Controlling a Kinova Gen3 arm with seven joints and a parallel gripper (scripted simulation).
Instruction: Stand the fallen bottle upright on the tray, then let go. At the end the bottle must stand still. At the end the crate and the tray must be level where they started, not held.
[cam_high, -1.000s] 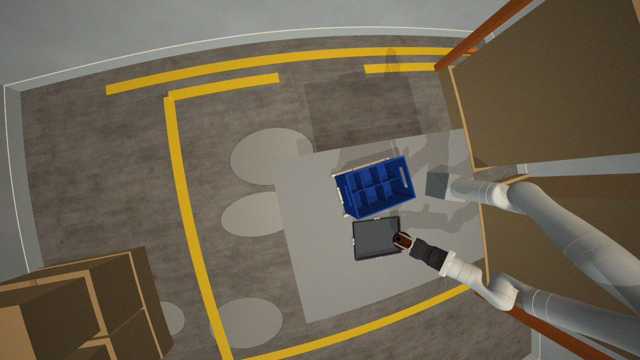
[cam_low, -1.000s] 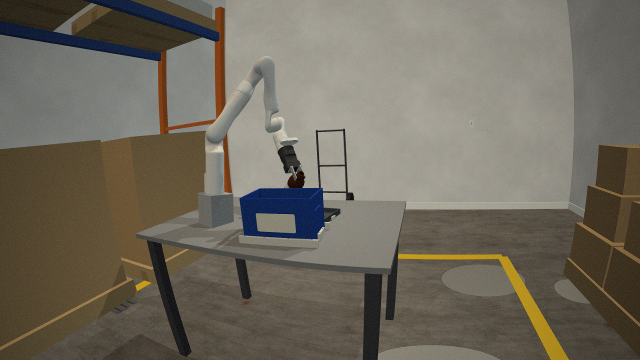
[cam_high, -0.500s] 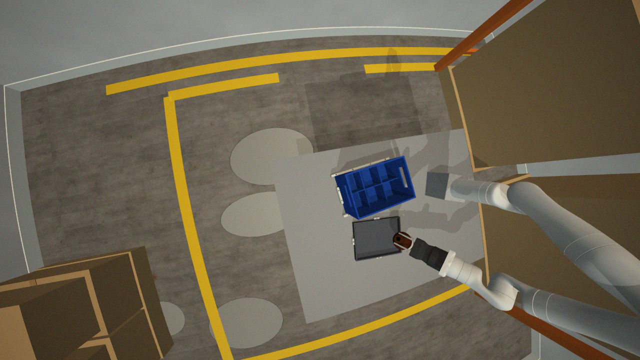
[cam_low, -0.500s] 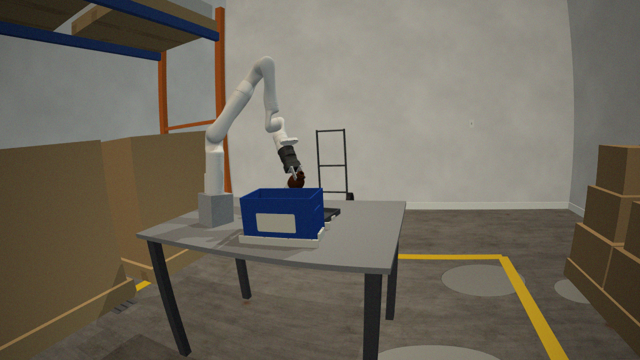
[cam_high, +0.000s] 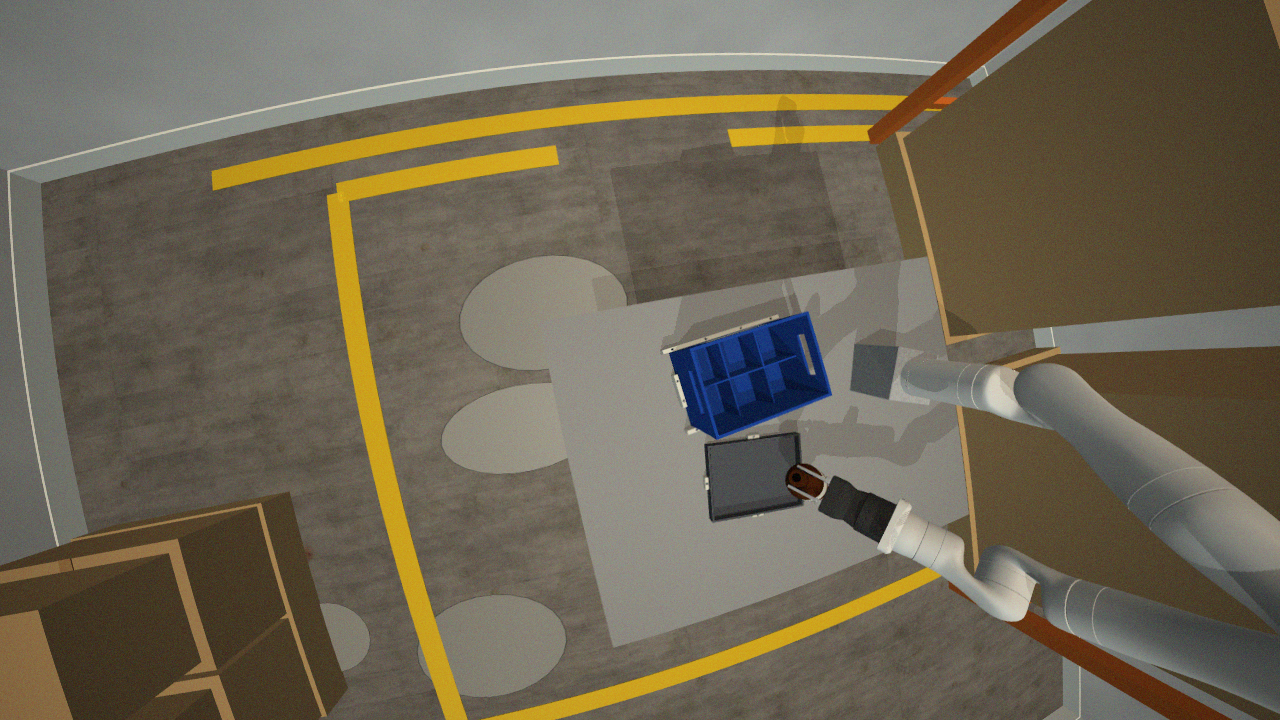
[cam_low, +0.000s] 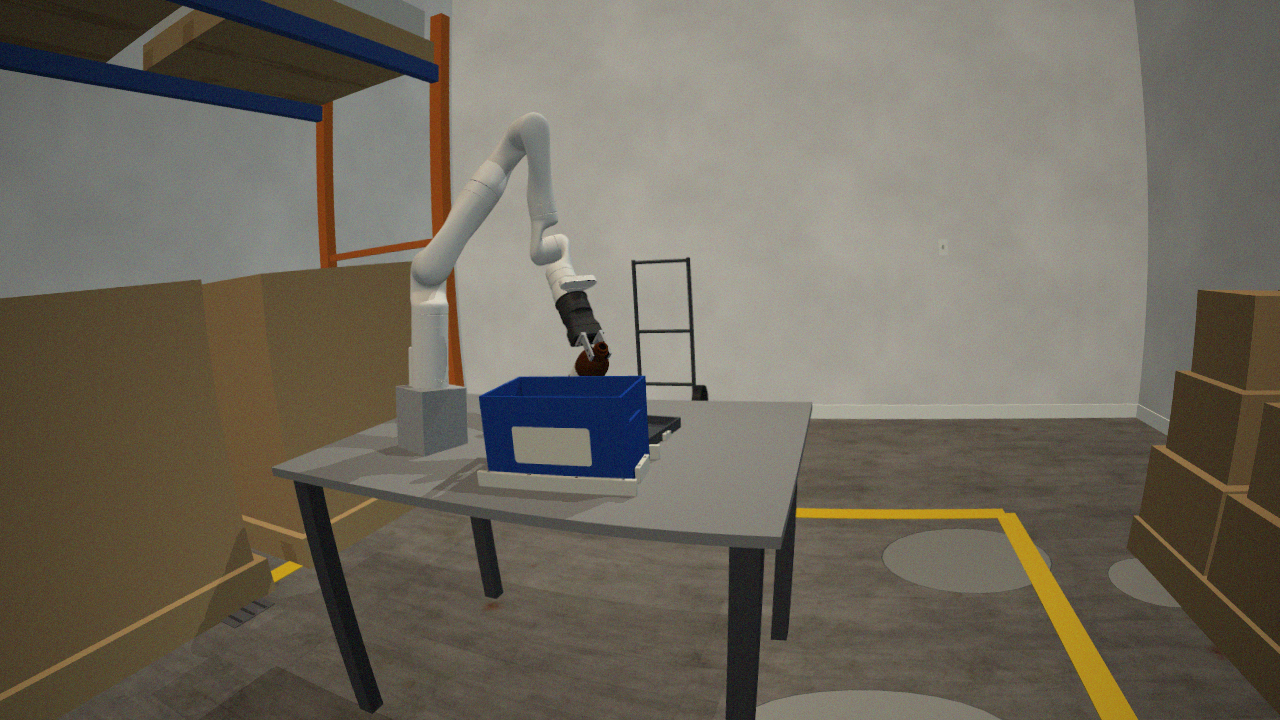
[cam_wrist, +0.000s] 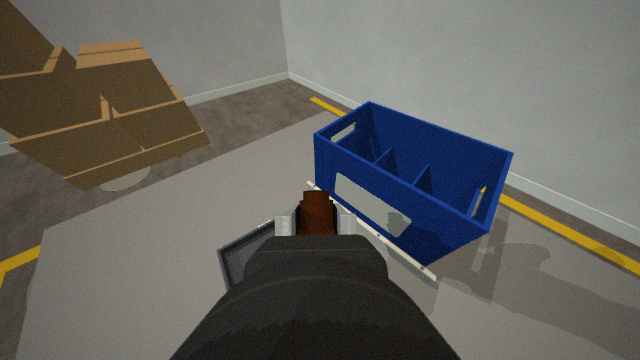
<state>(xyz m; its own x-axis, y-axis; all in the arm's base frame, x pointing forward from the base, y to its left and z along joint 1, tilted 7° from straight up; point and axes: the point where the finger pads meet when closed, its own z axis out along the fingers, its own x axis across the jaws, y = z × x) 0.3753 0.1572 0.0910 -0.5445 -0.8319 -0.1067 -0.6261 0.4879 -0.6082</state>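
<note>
The brown bottle lies 3 cm behind my hand, 2 cm to the left of it and 4 cm below it. The rest, counted from my hand: dark grey tray: 1 cm ahead, 5 cm to the left, 19 cm below; blue crate: 5 cm ahead, 22 cm to the right, 12 cm below.
</note>
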